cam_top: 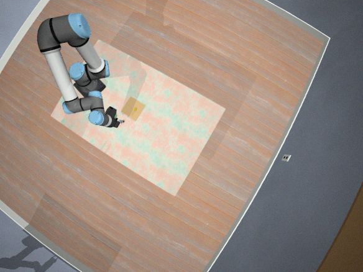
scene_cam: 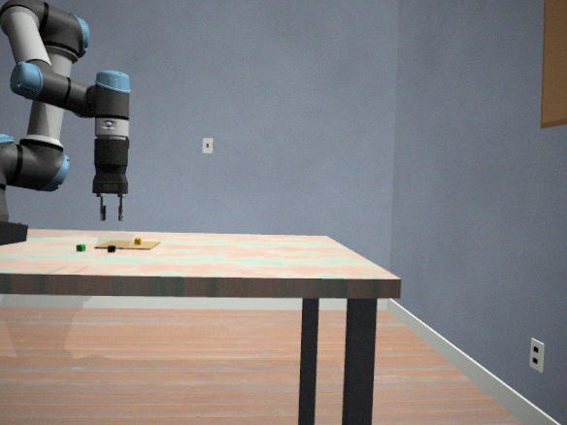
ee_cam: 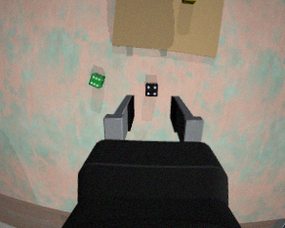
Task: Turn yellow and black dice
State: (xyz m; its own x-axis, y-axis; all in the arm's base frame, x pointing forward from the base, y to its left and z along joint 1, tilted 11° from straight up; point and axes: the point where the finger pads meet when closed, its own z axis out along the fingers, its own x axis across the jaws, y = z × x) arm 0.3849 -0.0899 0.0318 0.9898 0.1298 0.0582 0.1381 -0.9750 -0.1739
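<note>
Now: the black die 9 cm below my hand. The rest, counted from my hand: yellow die 13 cm to the left, 8 cm below, 3 cm ahead; tan mat 13 cm to the left, 9 cm below; green die 9 cm below, 8 cm behind.
</note>
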